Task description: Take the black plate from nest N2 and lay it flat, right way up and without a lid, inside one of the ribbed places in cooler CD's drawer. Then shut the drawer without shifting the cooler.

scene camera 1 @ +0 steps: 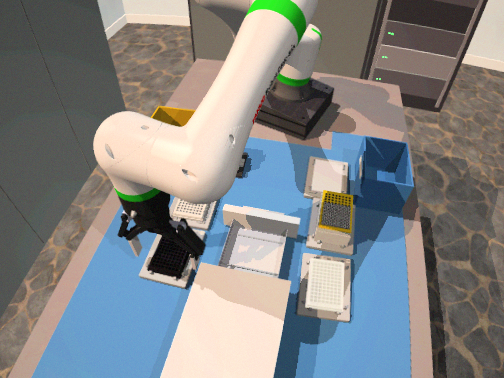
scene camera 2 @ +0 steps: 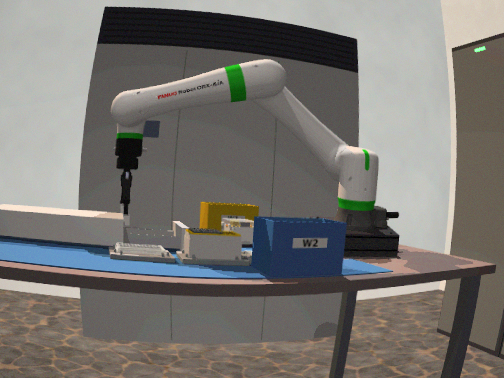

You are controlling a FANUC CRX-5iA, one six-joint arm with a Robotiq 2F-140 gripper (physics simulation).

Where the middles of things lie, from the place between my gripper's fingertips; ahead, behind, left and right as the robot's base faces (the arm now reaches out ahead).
The black plate (scene camera 1: 169, 258) lies 3 cm behind my hand and 3 cm below it. Also, from my hand: grey nest (scene camera 1: 144, 273) 3 cm behind, 4 cm below; then yellow-topped tip box (scene camera 1: 334, 221) 22 cm behind, 38 cm to the left; then drawer (scene camera 1: 255, 243) 5 cm behind, 19 cm to the left, 1 cm below.
